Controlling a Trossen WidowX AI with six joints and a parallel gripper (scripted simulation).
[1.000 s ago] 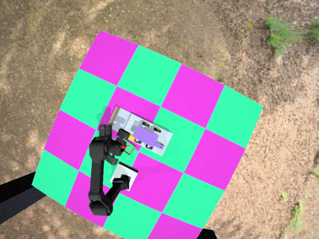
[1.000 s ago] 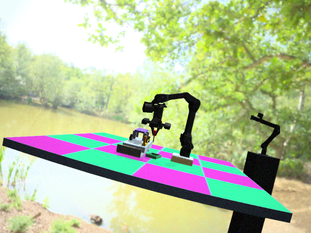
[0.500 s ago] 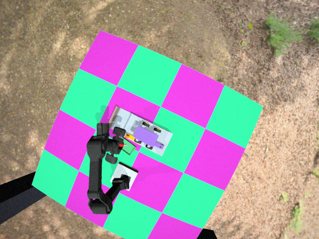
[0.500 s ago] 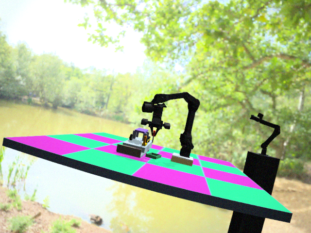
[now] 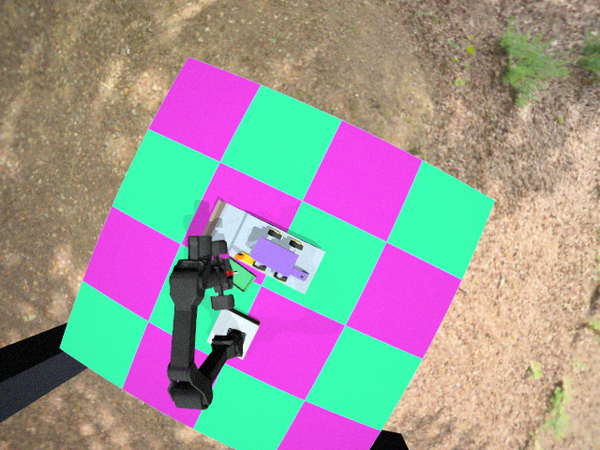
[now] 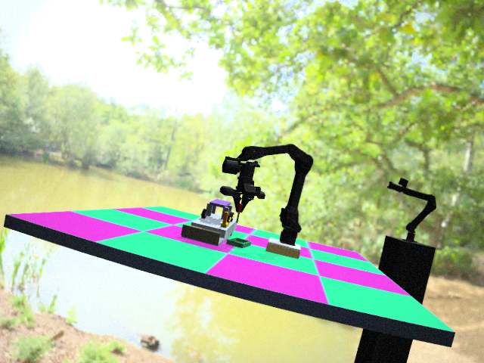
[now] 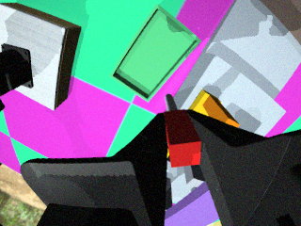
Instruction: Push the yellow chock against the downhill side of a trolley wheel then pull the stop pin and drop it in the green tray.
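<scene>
Now: gripper tip 30 mm past the green tray, 10 mm to the right of it and 140 mm above it. Also, from my gripper tip: red-headed stop pin: right at my gripper tip; then yellow chock: 50 mm ahead, 30 mm to the right, 50 mm below; then purple-topped trolley: 90 mm ahead, 120 mm to the right, 30 mm below.
</scene>
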